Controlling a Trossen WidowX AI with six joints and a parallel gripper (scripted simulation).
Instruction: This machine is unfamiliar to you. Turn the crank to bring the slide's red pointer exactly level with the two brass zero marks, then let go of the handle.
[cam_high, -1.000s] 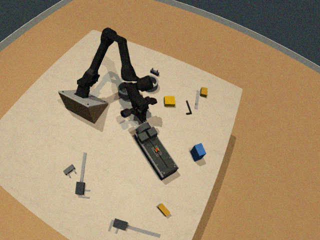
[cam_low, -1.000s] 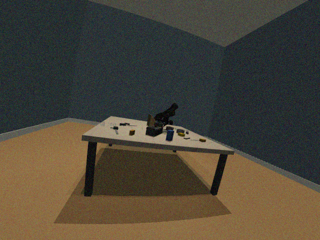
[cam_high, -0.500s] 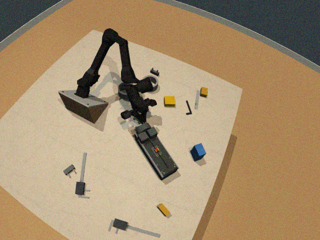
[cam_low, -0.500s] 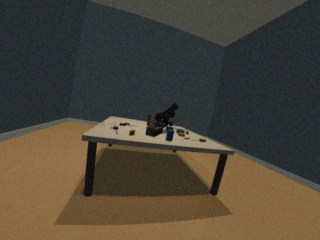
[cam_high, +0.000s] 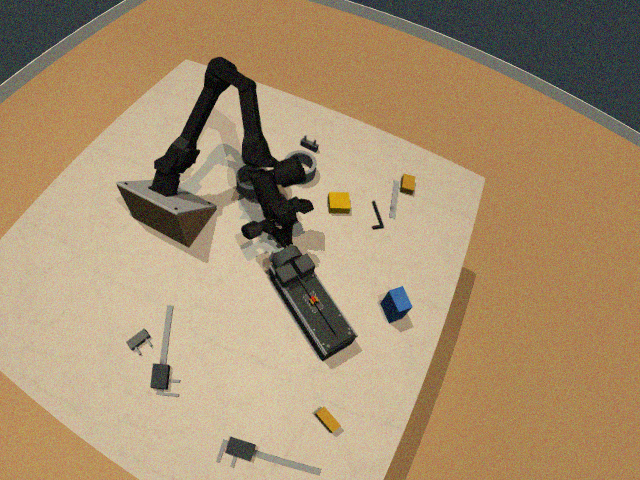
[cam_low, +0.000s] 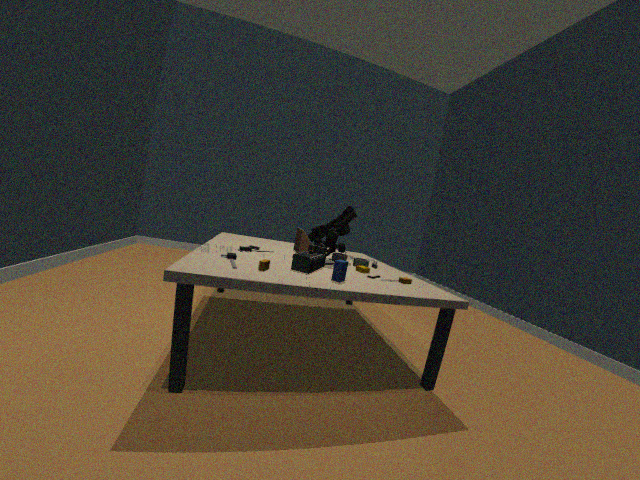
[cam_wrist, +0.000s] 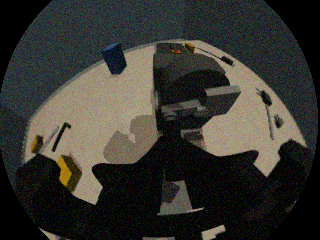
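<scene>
My gripper tip is now 1 cm past the crank handle, 1 cm to the right of it and 3 cm below it. From my gripper tip the other things lie so: yellow block (7 cm ahead, 22 cm to the left, 4 cm below); then red pointer (11 cm ahead, 12 cm to the right, 3 cm above); then black hex key (19 cm ahead, 22 cm to the left, 5 cm below).
</scene>
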